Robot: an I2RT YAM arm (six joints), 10 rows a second.
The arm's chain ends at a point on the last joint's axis. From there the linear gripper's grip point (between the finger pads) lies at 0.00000 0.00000 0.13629 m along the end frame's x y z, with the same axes.
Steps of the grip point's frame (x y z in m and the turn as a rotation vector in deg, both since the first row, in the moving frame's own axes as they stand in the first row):
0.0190, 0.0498, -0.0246, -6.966, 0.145, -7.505
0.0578, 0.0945, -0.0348, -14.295, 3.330, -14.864
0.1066, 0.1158, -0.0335, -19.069, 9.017, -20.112
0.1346, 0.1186, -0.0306, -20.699, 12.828, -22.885
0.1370, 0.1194, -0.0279, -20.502, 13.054, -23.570
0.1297, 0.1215, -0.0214, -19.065, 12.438, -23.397
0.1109, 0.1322, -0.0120, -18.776, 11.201, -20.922
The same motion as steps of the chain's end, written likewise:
0.0176, 0.0333, -0.0236, -6.966, 0.145, -7.505
0.0457, 0.0623, -0.0304, -14.295, 3.330, -14.864
0.0783, 0.0761, -0.0245, -19.069, 9.017, -20.112
0.0962, 0.0780, -0.0186, -20.699, 12.828, -22.885
0.0980, 0.0796, -0.0160, -20.502, 13.054, -23.570
0.0927, 0.0844, -0.0109, -19.065, 12.438, -23.397
0.0775, 0.0943, -0.0023, -18.776, 11.201, -20.922

